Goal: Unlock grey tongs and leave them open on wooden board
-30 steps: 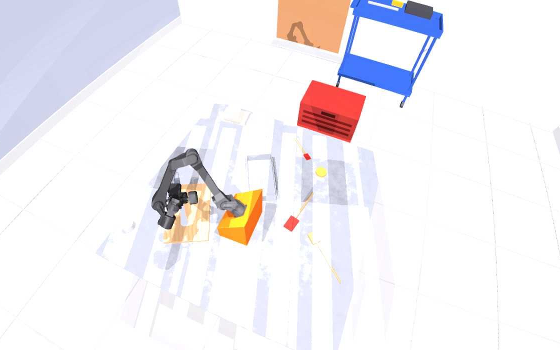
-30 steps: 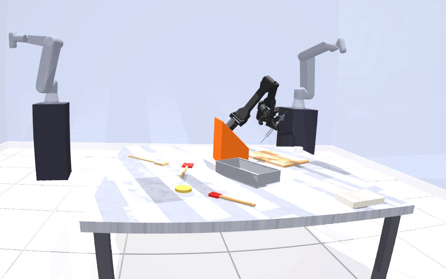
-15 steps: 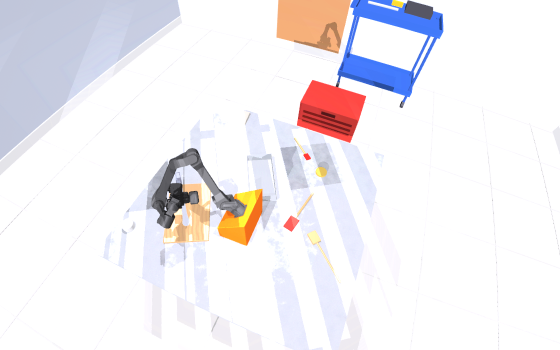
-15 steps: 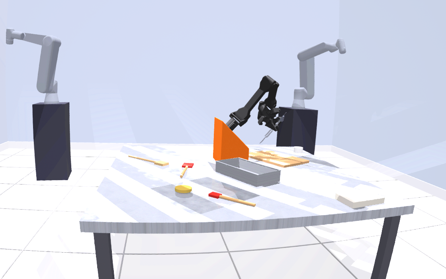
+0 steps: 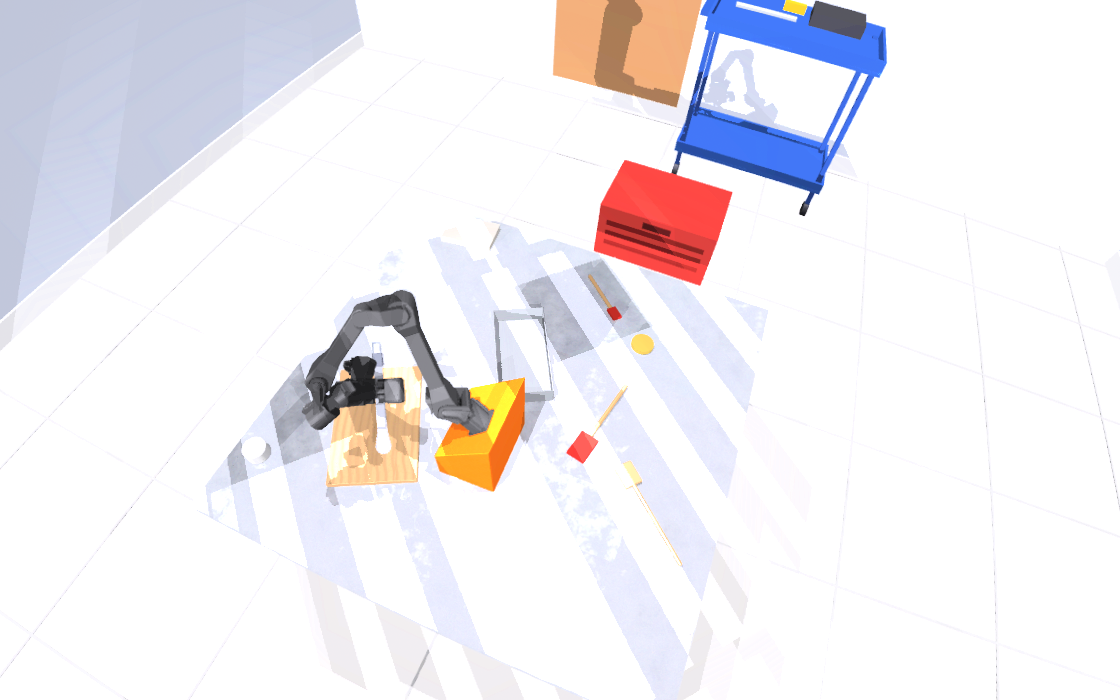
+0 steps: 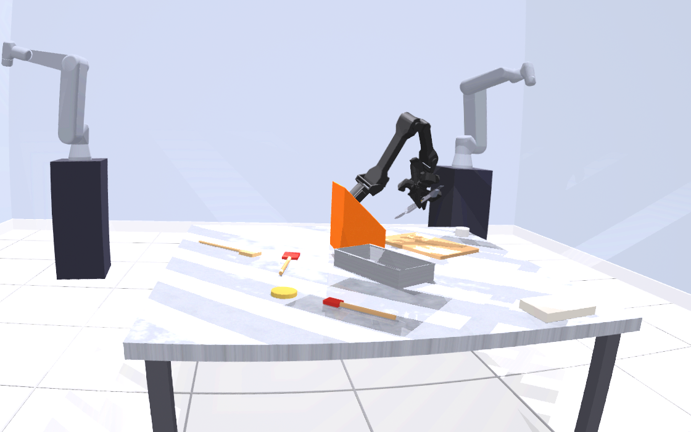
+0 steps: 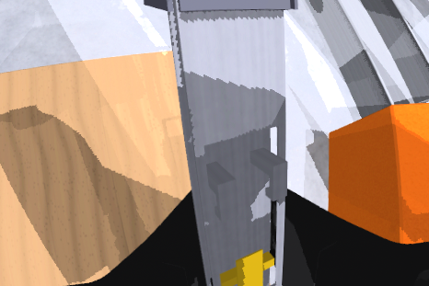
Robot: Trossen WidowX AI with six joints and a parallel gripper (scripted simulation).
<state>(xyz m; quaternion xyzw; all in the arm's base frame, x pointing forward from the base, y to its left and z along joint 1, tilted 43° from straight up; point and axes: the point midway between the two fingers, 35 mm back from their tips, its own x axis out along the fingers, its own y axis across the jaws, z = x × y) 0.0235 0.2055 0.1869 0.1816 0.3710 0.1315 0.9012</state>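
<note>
My gripper tip is 30 mm below the yellow lock and 30 mm past it. Round my gripper tip: white cup: 330 mm to the left, 210 mm behind, 140 mm below; wooden board: 150 mm below, 50 mm to the left, 30 mm behind; grey roasting tin: 290 mm ahead, 280 mm to the right, 130 mm below.
</note>
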